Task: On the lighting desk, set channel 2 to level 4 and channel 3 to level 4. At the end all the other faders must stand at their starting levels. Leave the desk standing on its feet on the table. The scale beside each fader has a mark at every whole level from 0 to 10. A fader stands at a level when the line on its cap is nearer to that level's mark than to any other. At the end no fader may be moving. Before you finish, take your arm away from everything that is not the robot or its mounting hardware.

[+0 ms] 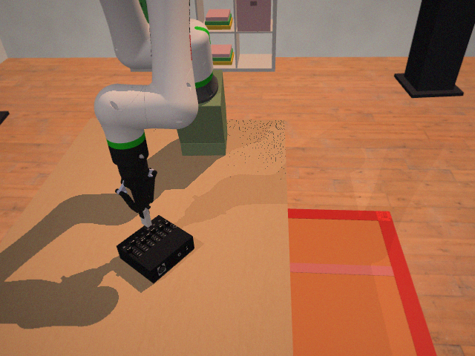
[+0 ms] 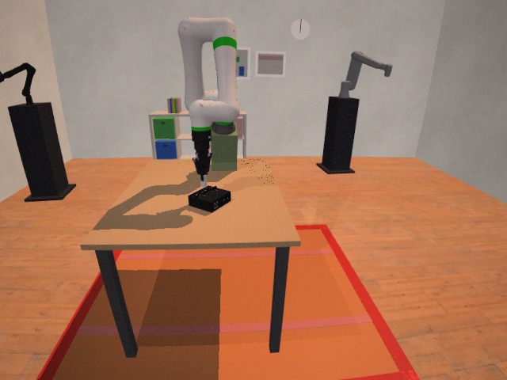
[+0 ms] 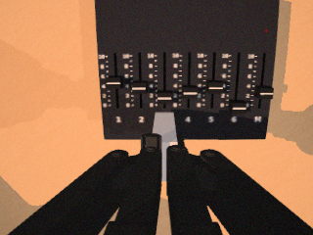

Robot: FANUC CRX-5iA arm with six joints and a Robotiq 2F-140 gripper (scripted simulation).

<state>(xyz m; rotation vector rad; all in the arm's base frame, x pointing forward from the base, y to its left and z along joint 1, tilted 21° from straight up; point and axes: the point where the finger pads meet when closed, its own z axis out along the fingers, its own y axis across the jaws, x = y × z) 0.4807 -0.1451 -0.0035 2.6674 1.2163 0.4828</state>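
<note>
Now: hand 20 mm short of the channel 3 fader cap, 20 mm to the right of it and 40 mm above it. From my hand the other things lie so: channel 1 fader cap (10 mm behind, 60 mm to the left, 40 mm below); then channel 2 fader cap (10 mm ahead, 40 mm to the left, 40 mm below); then channel 6 fader cap (60 mm ahead, 30 mm to the right, 40 mm below).
</note>
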